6 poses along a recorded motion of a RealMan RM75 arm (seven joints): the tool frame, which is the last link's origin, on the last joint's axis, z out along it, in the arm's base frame.
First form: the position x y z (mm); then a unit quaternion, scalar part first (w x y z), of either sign.
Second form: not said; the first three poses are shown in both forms.
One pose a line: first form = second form
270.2, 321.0, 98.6, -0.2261, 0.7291, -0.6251, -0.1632 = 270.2, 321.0, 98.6, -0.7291, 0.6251, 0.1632, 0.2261
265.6, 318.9, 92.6, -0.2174, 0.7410, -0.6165, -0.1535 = 265.6, 318.9, 92.6, -0.7410, 0.6165, 0.1535, 0.2174
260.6, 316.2, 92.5, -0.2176, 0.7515, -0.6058, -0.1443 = 260.6, 316.2, 92.5, -0.7515, 0.6058, 0.1443, 0.2176
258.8, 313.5, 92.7, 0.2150, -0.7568, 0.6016, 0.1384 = 258.8, 313.5, 92.7, -0.7568, 0.6016, 0.1384, 0.2150
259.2, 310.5, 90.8, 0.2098, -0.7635, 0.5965, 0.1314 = 259.2, 310.5, 90.8, -0.7635, 0.5965, 0.1314, 0.2098
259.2, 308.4, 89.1, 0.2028, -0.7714, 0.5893, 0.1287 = 259.2, 308.4, 89.1, -0.7714, 0.5893, 0.1287, 0.2028
